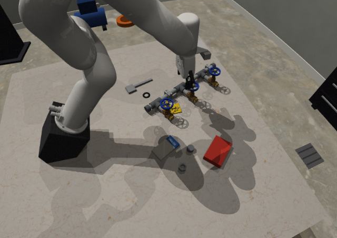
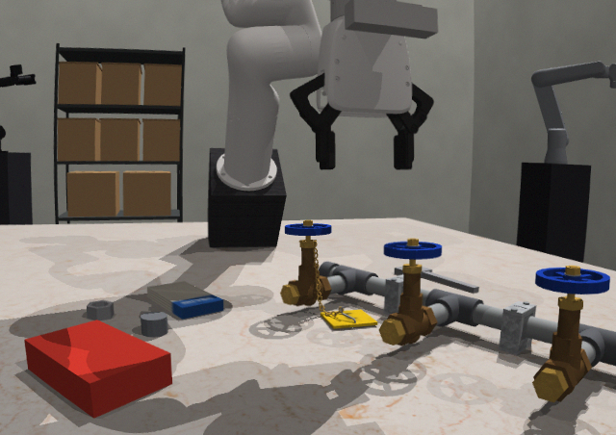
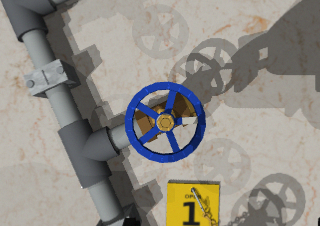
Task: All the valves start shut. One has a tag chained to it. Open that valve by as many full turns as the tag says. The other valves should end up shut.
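The yellow tag lies 3 cm behind my hand and 19 cm below it. Also, from my hand: grey paddle 22 cm behind, 18 cm to the left, 19 cm below; then blue-labelled grey pack 12 cm behind, 21 cm to the right, 19 cm below; then red block 10 cm ahead, 27 cm to the right, 18 cm below.
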